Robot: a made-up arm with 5 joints.
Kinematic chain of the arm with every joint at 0, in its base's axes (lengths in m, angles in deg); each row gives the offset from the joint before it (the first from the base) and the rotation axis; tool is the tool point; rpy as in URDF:
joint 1: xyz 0.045 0 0.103 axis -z
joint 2: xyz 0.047 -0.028 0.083 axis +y
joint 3: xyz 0.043 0 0.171 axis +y
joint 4: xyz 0.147 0 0.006 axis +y
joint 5: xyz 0.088 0.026 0 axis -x
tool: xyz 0 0 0 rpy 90 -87.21 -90
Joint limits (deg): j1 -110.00..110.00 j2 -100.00..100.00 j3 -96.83..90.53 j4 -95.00..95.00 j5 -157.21..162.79
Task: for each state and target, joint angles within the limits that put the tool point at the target. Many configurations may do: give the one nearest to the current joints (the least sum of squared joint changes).
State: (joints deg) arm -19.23 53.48 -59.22 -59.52 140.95
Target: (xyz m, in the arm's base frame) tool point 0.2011 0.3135 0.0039
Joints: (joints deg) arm -63.86 88.09 -12.73 -72.67 140.95
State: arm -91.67 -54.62 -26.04 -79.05 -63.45
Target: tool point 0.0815 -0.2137 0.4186
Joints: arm -99.16 -68.98 -31.43 -87.67 -63.45
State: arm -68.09 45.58 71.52 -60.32 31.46
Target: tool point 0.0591 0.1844 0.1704
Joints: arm -86.25 9.37 88.71 -77.50 31.46
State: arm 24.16 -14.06 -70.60 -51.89 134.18
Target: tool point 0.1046 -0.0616 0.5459
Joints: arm 44.61 5.24 -73.42 -73.27 134.18
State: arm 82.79 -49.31 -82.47 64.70 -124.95
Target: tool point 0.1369 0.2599 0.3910
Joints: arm 109.89 -71.95 -94.72 57.45 -124.95
